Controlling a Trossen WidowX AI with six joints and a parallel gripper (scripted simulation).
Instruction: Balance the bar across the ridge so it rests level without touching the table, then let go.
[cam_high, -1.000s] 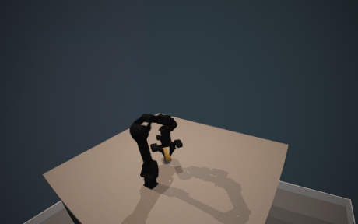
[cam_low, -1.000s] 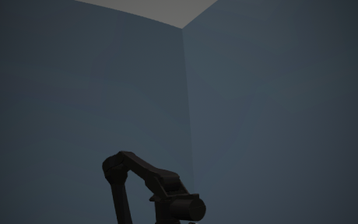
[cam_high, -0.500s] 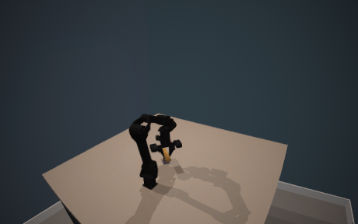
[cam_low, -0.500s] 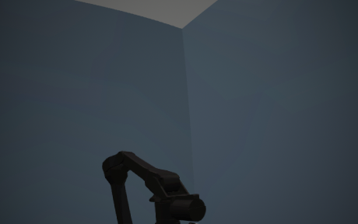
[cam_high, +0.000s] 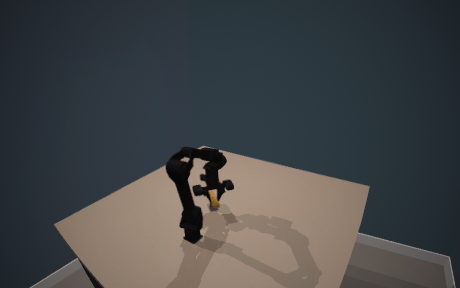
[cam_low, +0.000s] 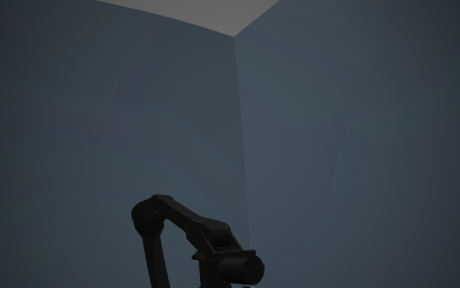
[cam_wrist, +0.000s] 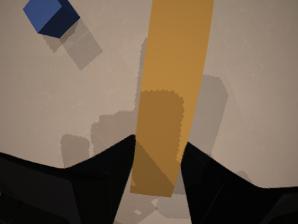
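Now: gripper tip 20 mm short of the orange bar and 20 mm to the right of it. The rest, counted from my gripper tip: small red cube (200 mm ahead, 140 mm to the left, 40 mm below); small blue cube (30 mm behind, 150 mm to the left, 40 mm below).
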